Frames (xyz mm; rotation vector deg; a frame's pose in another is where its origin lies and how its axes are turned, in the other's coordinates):
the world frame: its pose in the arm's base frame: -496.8 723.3 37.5 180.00 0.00 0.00
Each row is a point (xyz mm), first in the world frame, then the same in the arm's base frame.
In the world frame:
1: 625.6 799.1 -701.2
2: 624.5 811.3 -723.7
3: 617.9 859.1 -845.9
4: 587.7 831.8 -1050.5
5: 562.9 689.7 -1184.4
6: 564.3 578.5 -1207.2
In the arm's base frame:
1: 128.8 -75.8 738.7
2: 127.7 -88.0 761.2
3: 121.1 -135.8 883.4
4: 90.9 -108.5 1088.0
5: 66.1 33.6 1221.9
6: 67.5 144.8 1244.7

